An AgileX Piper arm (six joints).
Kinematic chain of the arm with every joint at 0, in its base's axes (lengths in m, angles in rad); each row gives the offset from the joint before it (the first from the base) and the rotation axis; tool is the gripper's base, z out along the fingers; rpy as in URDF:
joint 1: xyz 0 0 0.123 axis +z
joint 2: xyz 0 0 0 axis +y
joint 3: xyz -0.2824 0 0.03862 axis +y
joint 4: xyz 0.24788 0 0.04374 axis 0.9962 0 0.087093
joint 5: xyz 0 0 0 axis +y
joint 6: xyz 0.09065 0 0.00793 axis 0.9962 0 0.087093
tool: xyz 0 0 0 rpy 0 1.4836 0
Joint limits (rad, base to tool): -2.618..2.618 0..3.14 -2.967..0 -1.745..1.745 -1.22..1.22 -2.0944..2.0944
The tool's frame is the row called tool.
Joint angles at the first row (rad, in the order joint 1, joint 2, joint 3, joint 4, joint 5, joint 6):
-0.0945, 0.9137, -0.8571, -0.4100, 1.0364, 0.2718
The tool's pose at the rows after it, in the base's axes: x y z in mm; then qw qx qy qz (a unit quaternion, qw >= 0):
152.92, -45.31, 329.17, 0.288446, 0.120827, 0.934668, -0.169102
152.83, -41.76, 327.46, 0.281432, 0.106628, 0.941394, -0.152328
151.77, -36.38, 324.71, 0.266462, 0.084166, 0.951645, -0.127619
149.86, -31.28, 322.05, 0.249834, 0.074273, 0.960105, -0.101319
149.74, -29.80, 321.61, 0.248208, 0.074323, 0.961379, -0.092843
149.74, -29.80, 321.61, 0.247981, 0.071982, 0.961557, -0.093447
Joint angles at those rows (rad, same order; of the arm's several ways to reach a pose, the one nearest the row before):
-0.0946, 0.9137, -0.8571, -0.4022, 1.0372, 0.2681
-0.0946, 0.9137, -0.8570, -0.3525, 1.0433, 0.2221
-0.0945, 0.9137, -0.8571, -0.2788, 1.0642, 0.1505
-0.0945, 0.9137, -0.8571, -0.2117, 1.0948, 0.1084
-0.0945, 0.9137, -0.8571, -0.1929, 1.0982, 0.1036
-0.0945, 0.9137, -0.8571, -0.1929, 1.0982, 0.0987

